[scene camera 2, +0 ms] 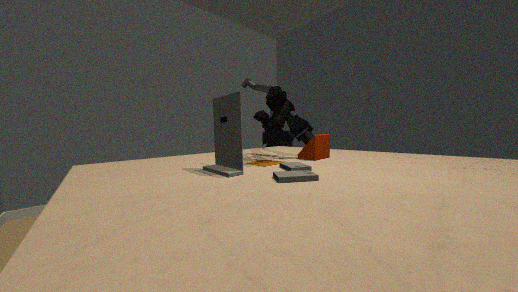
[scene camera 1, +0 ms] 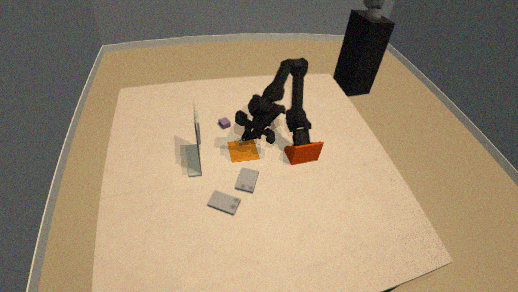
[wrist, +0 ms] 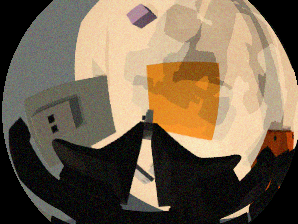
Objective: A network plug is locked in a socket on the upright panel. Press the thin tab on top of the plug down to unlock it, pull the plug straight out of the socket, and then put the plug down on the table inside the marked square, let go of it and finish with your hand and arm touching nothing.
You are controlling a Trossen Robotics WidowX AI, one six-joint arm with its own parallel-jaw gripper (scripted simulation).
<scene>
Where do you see an orange marked square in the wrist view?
184,96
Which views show my gripper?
Scene camera 2, scene camera 1 and the wrist view: all of them.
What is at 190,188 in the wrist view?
My gripper.
</scene>
